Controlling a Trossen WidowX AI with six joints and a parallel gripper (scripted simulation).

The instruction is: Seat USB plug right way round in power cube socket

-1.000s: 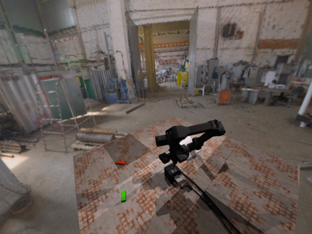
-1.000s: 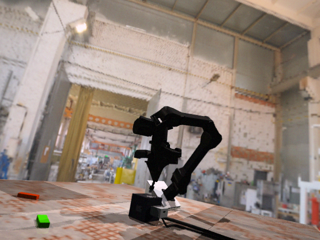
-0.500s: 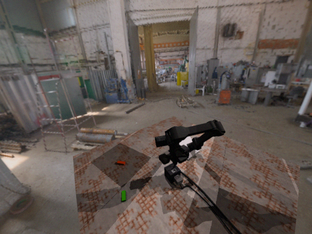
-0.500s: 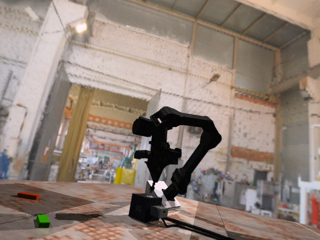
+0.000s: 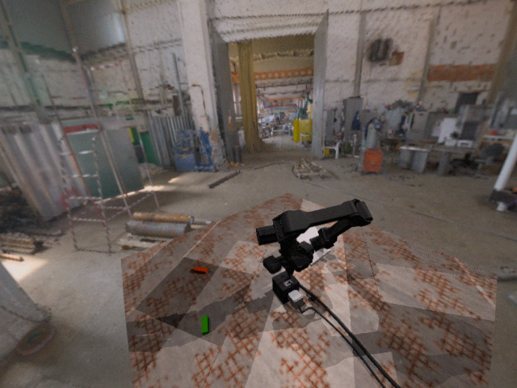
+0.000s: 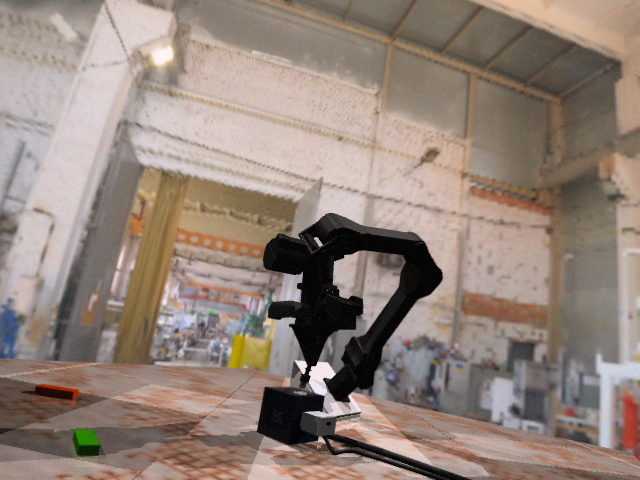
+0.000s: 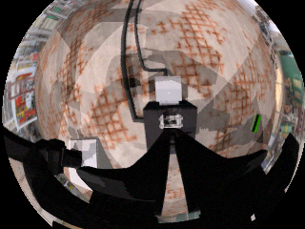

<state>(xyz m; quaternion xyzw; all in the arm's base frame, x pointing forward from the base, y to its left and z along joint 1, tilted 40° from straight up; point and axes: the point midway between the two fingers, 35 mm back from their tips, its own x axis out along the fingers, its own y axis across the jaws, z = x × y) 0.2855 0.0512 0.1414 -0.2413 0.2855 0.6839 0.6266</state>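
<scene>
Now: gripper tip 5 cm above the usb socket and 1 cm to the left of it. Round my gripper tip: green block (33 cm ahead, 12 cm below, 7 cm to the right); then orange block (34 cm to the right, 27 cm ahead, 12 cm below); then usb plug (2 cm below, 1 cm to the right).
</scene>
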